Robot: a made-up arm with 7 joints. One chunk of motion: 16 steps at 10 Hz.
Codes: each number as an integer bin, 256 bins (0 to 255) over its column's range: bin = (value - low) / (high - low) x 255, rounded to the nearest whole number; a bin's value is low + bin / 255 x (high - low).
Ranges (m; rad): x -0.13..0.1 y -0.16..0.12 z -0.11..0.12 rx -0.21..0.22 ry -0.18..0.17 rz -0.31..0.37
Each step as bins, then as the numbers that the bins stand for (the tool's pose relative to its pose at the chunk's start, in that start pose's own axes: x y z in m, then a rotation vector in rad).
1 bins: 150 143 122 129 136 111
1 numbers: 0.0053 -0.0030 0.0000 0.0075 0.0067 -0.0140
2 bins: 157 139 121 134 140 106
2 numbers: 0.0116 -0.0074 -0.0009 0.0160 0.0122 -0.0273
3 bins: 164 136 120 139 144 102
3 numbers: 0.0179 -0.0107 -0.0018 0.0244 0.0176 -0.0380
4 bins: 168 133 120 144 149 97
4 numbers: 0.0215 -0.0140 -0.0018 0.0328 0.0245 -0.0513
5 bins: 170 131 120 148 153 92
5 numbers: 0.0233 -0.0162 -0.0018 0.0396 0.0300 -0.0647
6 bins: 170 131 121 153 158 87
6 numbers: 0.0233 -0.0162 -0.0009 0.0480 0.0369 -0.0780
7 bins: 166 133 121 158 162 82
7 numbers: 0.0197 -0.0140 -0.0009 0.0564 0.0424 -0.0913
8 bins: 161 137 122 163 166 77
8 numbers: 0.0152 -0.0096 0.0000 0.0649 0.0478 -0.1047
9 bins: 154 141 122 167 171 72
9 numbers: 0.0089 -0.0052 0.0000 0.0716 0.0547 -0.1180
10 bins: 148 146 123 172 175 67
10 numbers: 0.0035 0.0003 0.0009 0.0800 0.0602 -0.1313
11 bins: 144 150 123 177 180 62
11 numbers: -0.0001 0.0047 0.0009 0.0885 0.0671 -0.1447
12 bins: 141 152 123 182 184 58
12 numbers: -0.0028 0.0069 0.0009 0.0969 0.0725 -0.1553
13 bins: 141 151 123 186 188 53
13 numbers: -0.0028 0.0058 0.0009 0.1036 0.0780 -0.1687
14 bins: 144 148 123 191 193 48
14 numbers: -0.0001 0.0025 0.0009 0.1121 0.0849 -0.1820
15 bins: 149 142 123 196 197 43
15 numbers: 0.0044 -0.0041 0.0009 0.1205 0.0904 -0.1953
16 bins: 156 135 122 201 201 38
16 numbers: 0.0107 -0.0118 0.0000 0.1289 0.0959 -0.2087
